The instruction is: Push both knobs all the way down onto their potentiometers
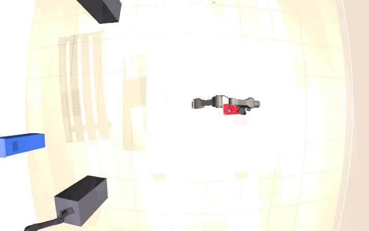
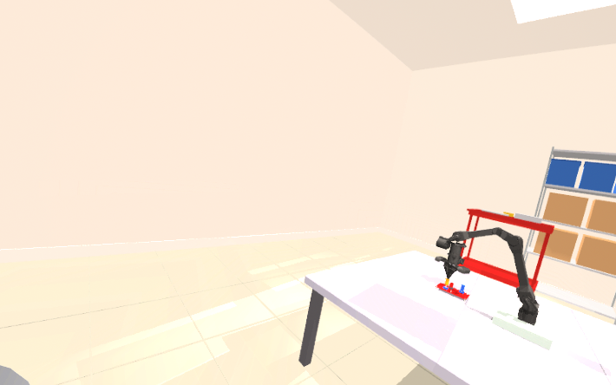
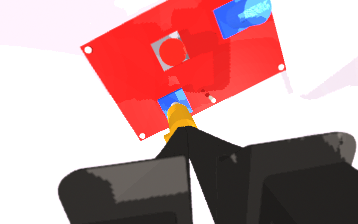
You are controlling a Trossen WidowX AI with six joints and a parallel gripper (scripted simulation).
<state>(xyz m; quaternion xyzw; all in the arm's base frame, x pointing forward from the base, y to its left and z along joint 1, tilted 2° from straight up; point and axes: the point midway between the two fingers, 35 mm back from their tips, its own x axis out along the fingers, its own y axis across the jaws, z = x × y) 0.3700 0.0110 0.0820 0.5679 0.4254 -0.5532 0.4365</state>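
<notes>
Now: gripper tip 1 cm above the orange knob. Round my gripper tip: blue knob: 7 cm behind, 5 cm to the right, 3 cm below.
</notes>
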